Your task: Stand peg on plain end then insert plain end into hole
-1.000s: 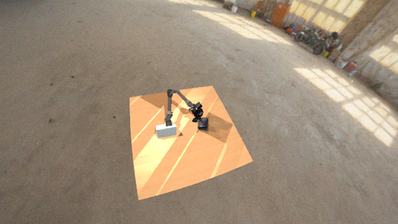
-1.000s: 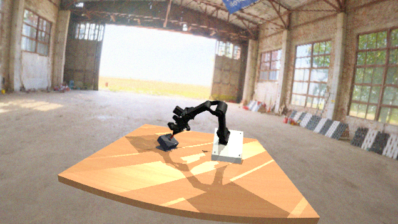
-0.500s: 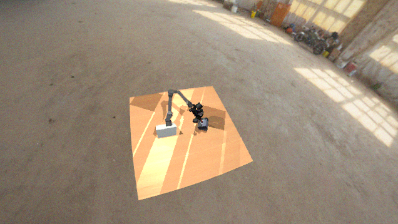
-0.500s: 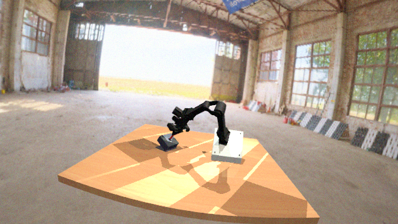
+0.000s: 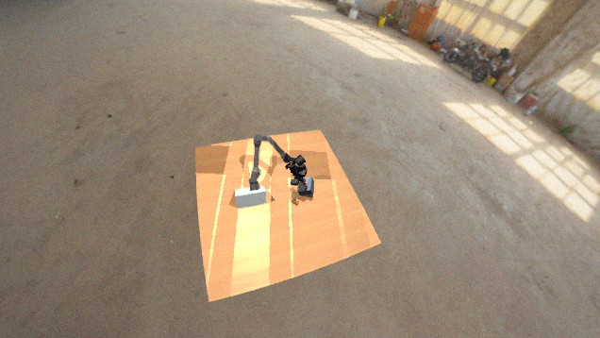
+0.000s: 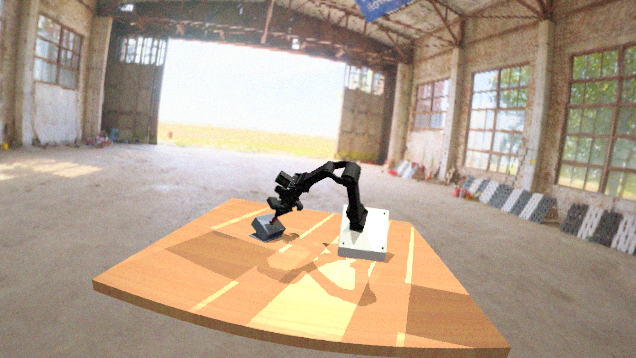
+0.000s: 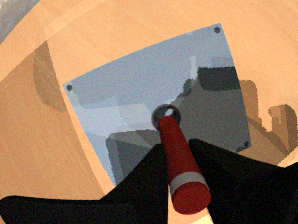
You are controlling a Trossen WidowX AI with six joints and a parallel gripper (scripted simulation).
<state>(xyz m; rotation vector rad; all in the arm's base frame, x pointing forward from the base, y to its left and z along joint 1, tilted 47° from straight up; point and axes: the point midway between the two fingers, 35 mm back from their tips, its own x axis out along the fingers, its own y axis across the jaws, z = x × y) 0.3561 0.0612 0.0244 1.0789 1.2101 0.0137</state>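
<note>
The grey sloped panel is 60 mm below my gripper tip, 40 mm ahead of it and 10 mm to the right of it. From my gripper tip the other things lie so: red peg 10 mm behind, 10 mm above.
</note>
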